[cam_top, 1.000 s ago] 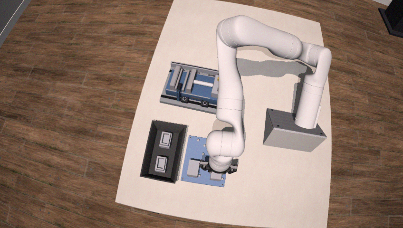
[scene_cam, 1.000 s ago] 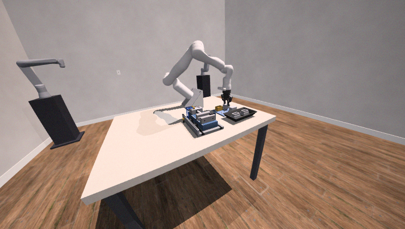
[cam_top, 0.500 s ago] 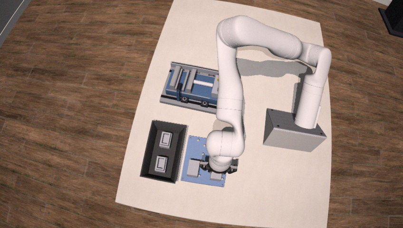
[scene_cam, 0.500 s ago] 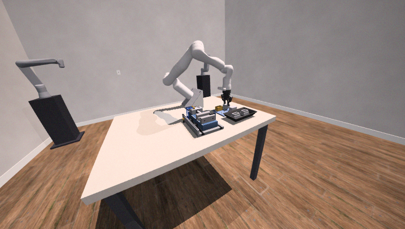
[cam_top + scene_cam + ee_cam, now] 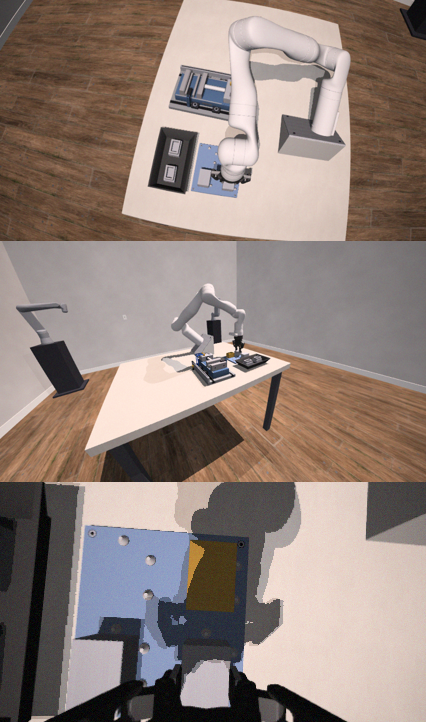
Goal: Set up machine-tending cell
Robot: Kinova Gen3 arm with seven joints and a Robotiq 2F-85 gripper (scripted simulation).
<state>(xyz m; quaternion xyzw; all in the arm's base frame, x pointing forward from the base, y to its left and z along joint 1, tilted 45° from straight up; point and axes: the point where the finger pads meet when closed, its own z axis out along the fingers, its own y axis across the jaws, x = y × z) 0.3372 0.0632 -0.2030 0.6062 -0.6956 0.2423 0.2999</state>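
Right now the brass blank is 10 mm behind my hand, 90 mm to the right of it and 20 mm below it. The rest, counted from my hand: white rod (70 mm ahead, 350 mm to the right, 30 mm above); hose block (340 mm to the right, 30 mm above); blue vise (90 mm ahead, 360 mm to the right, 10 mm below).
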